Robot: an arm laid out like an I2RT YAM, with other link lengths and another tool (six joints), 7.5 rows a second.
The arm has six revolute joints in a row. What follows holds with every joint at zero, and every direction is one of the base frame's.
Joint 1 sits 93.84 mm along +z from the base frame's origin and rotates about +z.
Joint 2 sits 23.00 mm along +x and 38.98 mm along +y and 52.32 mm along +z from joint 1 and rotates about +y.
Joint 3 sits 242.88 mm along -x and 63.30 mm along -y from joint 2 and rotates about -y.
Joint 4 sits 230.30 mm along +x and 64.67 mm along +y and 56.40 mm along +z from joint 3 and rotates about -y.
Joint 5 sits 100.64 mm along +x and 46.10 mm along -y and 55.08 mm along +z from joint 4 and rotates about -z.
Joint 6 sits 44.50 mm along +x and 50.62 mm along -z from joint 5 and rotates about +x.
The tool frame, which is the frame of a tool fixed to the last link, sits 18.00 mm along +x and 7.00 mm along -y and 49.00 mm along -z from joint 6; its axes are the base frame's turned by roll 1.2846, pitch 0.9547 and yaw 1.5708 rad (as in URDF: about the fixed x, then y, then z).
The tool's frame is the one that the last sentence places.
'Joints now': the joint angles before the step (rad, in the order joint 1, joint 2, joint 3, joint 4, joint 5, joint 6). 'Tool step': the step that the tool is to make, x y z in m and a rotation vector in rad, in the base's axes. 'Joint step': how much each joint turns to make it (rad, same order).
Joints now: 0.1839 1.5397 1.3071 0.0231 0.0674 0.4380
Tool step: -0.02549 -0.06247 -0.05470 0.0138 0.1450 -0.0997
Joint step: -0.1666 -0.0728 -0.2128 -0.0032 -0.0718 0.0087
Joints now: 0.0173 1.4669 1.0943 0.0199 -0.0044 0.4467
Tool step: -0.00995 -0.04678 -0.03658 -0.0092 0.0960 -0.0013
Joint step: -0.1407 0.0322 -0.0706 0.0028 -0.1226 -0.0678
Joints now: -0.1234 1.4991 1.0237 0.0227 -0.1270 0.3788
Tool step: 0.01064 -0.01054 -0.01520 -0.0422 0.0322 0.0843
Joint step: -0.0249 0.0827 0.0378 0.0035 -0.0762 -0.0921
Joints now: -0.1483 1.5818 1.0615 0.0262 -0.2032 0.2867
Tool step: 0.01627 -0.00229 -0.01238 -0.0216 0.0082 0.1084
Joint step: -0.0036 0.0934 0.0565 0.0133 -0.0870 -0.0763
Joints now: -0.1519 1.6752 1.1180 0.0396 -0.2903 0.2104
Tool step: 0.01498 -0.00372 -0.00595 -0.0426 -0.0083 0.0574
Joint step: 0.0000 0.0692 0.0572 0.0065 -0.0295 -0.0671
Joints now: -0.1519 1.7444 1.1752 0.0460 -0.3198 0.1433
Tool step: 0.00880 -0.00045 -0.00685 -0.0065 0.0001 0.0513
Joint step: 0.0000 0.0481 0.0323 0.0056 -0.0410 -0.0333
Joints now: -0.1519 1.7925 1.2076 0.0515 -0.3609 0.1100
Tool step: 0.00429 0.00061 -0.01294 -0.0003 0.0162 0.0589
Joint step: 0.0000 0.0455 0.0129 0.0032 -0.0488 -0.0356
